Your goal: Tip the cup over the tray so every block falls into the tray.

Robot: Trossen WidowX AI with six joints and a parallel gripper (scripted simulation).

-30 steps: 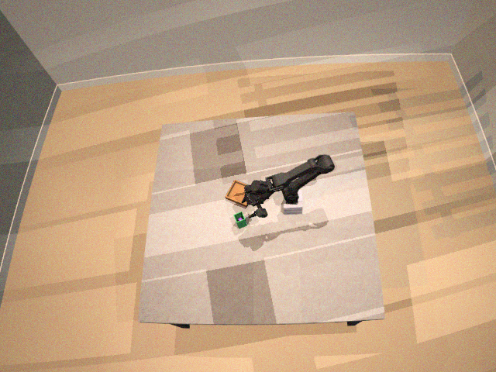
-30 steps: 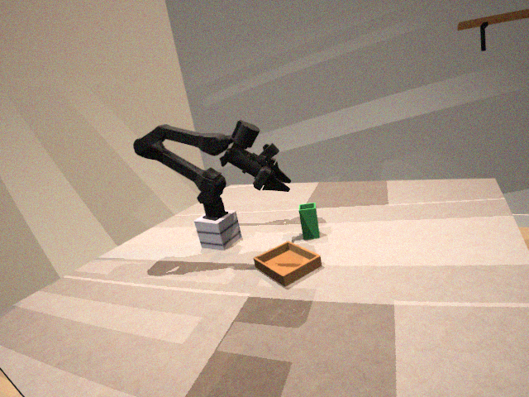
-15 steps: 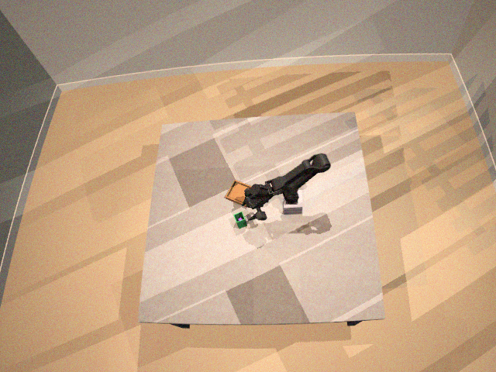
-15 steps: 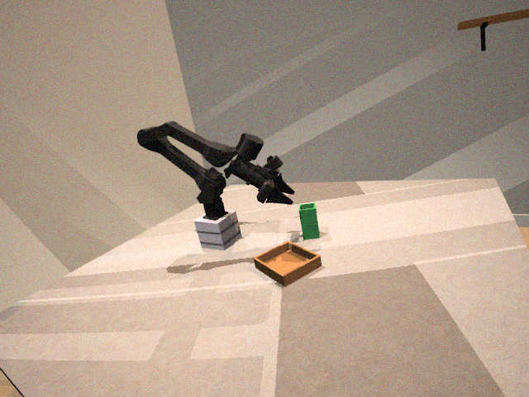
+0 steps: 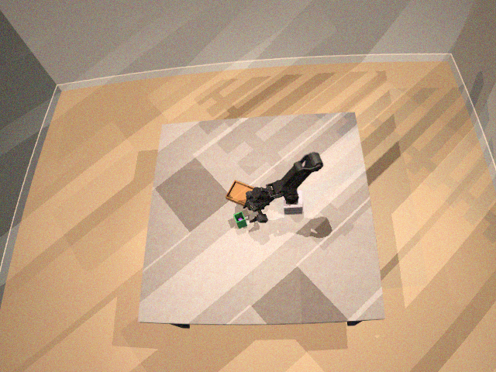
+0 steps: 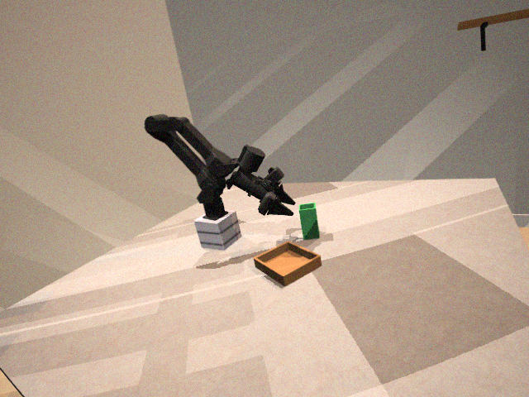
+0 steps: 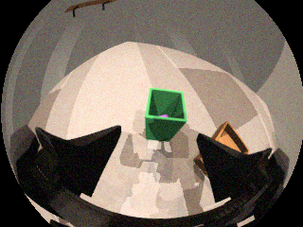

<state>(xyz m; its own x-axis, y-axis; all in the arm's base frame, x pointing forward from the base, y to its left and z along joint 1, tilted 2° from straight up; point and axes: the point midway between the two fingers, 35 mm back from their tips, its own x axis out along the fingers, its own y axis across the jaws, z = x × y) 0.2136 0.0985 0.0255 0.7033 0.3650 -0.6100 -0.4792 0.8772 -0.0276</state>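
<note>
The purple block lies 5 cm below my gripper tip, 4 cm ahead of it and 1 cm to the left of it. Also, from my gripper tip: orange block: 8 cm below, 4 cm ahead, 1 cm to the left; green cup: 7 cm below, 4 cm ahead, 1 cm to the left; red block: 6 cm below, 4 cm ahead, 1 cm to the left.
</note>
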